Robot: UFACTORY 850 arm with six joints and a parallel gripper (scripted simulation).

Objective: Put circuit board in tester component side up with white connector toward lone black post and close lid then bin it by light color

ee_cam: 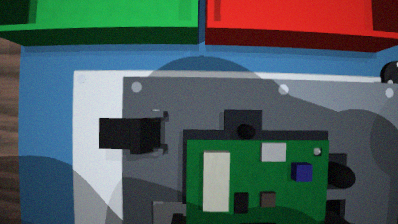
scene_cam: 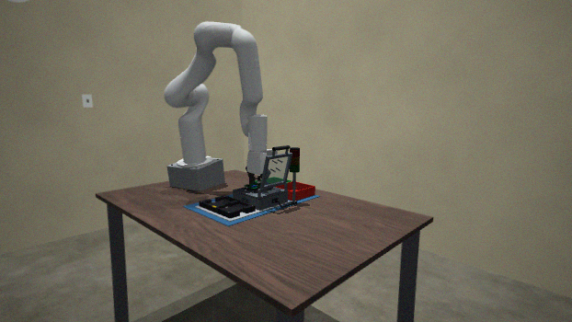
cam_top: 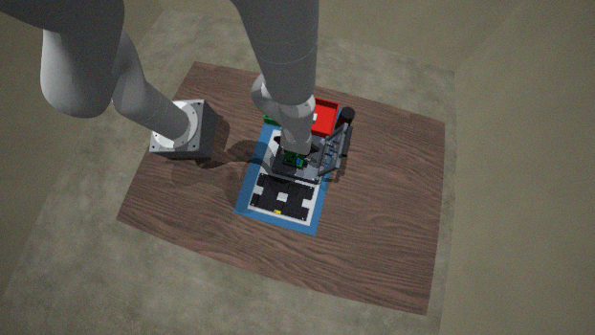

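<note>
Now: hand right at the green circuit board. The rest, counted from my hand: red bin: 20 cm to the left, 7 cm below, 5 cm ahead; tester lid: 13 cm ahead, 10 cm above; green bin: 20 cm to the left, 10 cm behind, 7 cm below.
</note>
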